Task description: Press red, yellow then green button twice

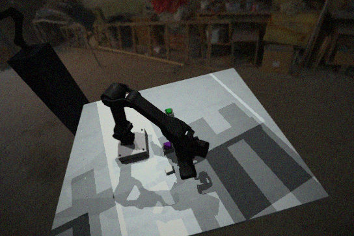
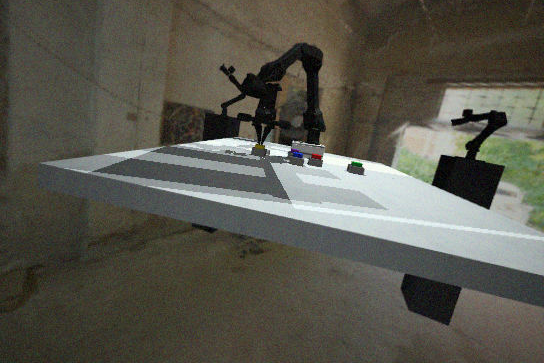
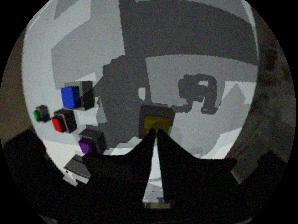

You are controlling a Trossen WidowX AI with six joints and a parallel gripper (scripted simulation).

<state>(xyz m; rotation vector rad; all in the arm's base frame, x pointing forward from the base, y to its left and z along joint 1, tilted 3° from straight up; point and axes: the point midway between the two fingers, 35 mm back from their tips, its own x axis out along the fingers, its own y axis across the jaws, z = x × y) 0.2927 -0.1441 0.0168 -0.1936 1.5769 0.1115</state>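
Now: the yellow button 1 cm below my gripper tip. Also, from my gripper tip: blue button: 14 cm to the left, 1 cm below, 1 cm ahead; then purple button: 11 cm to the left, 9 cm behind, 1 cm below; then small white block: 8 cm behind, 3 cm below.
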